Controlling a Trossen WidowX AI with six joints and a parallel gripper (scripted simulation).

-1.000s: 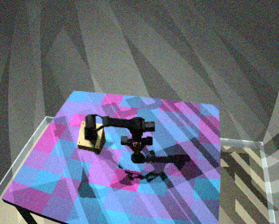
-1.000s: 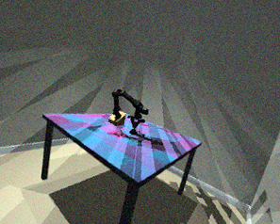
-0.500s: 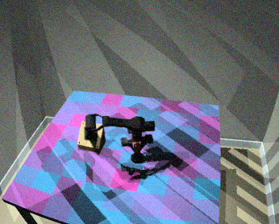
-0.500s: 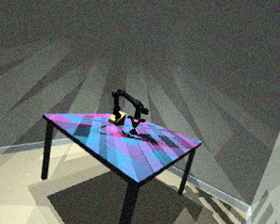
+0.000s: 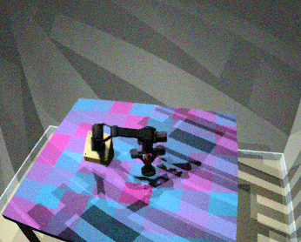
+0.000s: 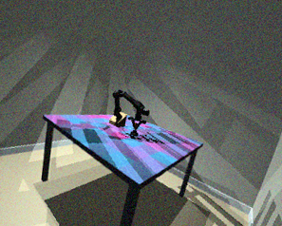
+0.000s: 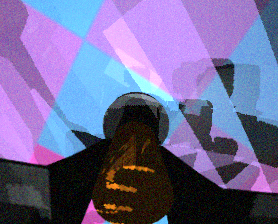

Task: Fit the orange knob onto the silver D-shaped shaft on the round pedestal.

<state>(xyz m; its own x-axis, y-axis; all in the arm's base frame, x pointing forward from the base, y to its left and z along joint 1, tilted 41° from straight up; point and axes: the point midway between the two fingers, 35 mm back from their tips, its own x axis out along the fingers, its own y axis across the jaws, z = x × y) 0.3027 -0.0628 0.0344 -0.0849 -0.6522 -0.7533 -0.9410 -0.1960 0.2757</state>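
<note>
The orange knob is 3 cm above my gripper tip. The rest, counted from my gripper tip: round pedestal 4 cm below.
</note>
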